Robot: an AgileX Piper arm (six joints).
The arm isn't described. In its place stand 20 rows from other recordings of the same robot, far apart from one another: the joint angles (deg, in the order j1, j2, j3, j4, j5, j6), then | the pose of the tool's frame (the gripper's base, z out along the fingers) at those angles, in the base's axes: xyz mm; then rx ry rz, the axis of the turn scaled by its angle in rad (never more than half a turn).
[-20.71, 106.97, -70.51, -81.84, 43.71, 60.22] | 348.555 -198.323 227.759 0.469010 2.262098 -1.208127
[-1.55, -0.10, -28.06, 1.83, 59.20, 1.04] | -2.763 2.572 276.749 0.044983 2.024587 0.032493
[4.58, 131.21, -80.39, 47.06, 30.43, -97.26] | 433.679 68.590 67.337 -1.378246 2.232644 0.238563
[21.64, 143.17, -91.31, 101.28, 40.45, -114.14] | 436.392 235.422 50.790 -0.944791 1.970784 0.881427
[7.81, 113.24, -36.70, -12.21, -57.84, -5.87] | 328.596 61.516 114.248 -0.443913 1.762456 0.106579
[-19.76, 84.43, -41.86, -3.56, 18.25, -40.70] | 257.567 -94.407 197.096 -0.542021 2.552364 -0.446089
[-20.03, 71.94, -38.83, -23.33, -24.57, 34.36] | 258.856 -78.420 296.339 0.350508 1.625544 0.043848
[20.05, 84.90, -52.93, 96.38, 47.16, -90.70] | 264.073 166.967 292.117 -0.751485 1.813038 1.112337
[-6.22, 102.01, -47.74, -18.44, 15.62, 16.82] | 313.658 -41.981 133.920 0.149356 2.688200 -0.153471
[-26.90, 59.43, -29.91, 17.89, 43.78, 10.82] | 153.028 -55.947 219.930 1.113681 2.482642 0.277966
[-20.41, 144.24, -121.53, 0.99, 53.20, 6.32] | 494.391 -182.617 115.359 0.660242 2.730180 -0.036207
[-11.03, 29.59, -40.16, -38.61, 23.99, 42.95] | 90.789 -41.219 378.955 0.447093 1.576091 -0.265488
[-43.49, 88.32, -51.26, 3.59, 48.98, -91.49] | 197.921 -181.829 202.154 -1.180142 2.790018 -0.189855
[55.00, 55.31, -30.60, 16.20, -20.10, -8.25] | 124.773 162.983 312.739 -0.591115 1.519225 0.766588
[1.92, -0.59, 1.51, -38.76, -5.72, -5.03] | 55.362 7.537 211.951 -0.607653 1.311324 -0.555322
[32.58, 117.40, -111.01, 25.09, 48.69, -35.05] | 383.808 279.665 308.481 -1.159407 2.101250 0.508355
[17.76, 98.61, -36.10, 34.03, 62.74, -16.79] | 176.201 103.972 125.568 0.233317 -2.557633 -0.582285
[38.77, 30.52, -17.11, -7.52, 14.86, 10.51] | 88.633 67.269 248.982 -0.589570 1.912760 0.442107
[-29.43, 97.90, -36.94, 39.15, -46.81, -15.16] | 252.140 -190.342 179.113 0.992432 1.586016 -0.629952
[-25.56, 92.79, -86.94, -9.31, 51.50, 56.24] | 318.861 -165.270 350.318 1.561261 1.911511 0.029759
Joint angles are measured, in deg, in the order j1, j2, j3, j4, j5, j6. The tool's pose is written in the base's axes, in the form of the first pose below.
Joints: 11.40, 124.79, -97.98, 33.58, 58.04, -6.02
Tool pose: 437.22 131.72 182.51 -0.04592 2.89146 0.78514
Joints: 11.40, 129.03, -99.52, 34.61, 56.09, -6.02
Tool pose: 447.84 134.06 156.40 -0.00180 2.90321 0.79330
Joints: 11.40, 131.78, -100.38, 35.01, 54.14, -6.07
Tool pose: 454.53 134.81 138.23 0.02824 2.90363 0.78647
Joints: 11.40, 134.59, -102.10, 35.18, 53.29, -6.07
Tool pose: 461.30 135.89 122.74 0.04359 2.90852 0.78267
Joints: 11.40, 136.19, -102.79, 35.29, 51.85, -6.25
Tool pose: 465.50 136.04 112.57 0.05621 2.90078 0.77290
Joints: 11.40, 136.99, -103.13, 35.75, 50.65, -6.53
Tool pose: 468.30 136.37 107.74 0.06692 2.88699 0.77230
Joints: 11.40, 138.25, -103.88, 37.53, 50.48, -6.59
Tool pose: 470.76 138.55 101.48 0.09693 2.88412 0.80684
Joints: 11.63, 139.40, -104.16, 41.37, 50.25, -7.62
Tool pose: 471.66 144.29 95.49 0.13216 2.87219 0.87967
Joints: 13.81, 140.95, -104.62, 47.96, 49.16, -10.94
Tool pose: 469.56 168.07 88.98 0.11657 2.83471 0.99512
